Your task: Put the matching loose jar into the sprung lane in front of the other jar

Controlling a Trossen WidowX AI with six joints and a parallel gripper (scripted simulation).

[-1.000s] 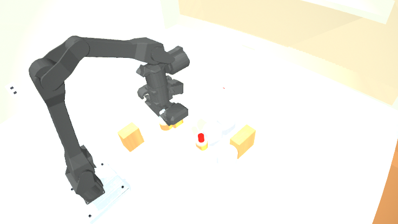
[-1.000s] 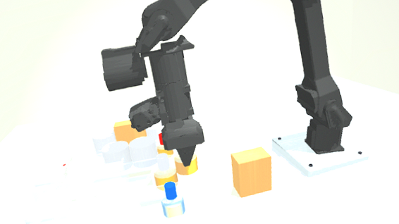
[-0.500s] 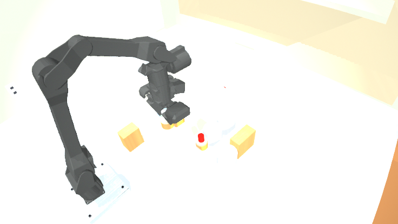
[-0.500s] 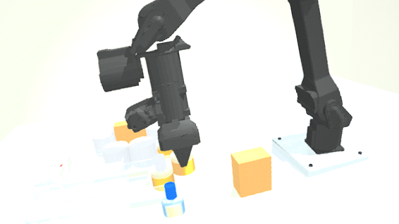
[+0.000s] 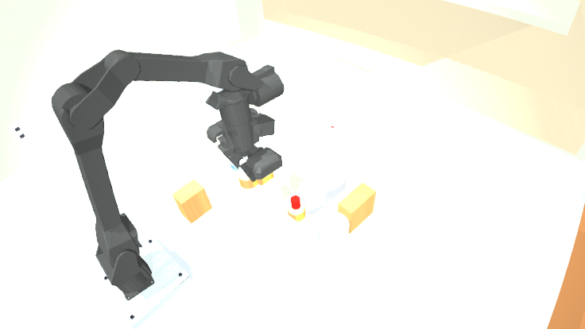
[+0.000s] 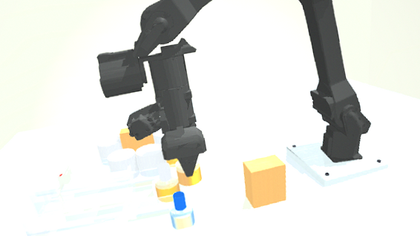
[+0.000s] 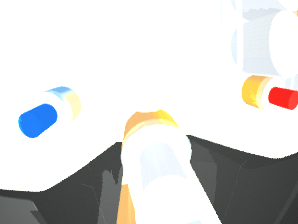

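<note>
My gripper tip is now 80 mm to the right of the blue-capped jar, 20 mm short of it and 20 mm above it. Also, from my gripper tip: see-through lane 180 mm ahead, 40 mm below, 10 mm to the right.
</note>
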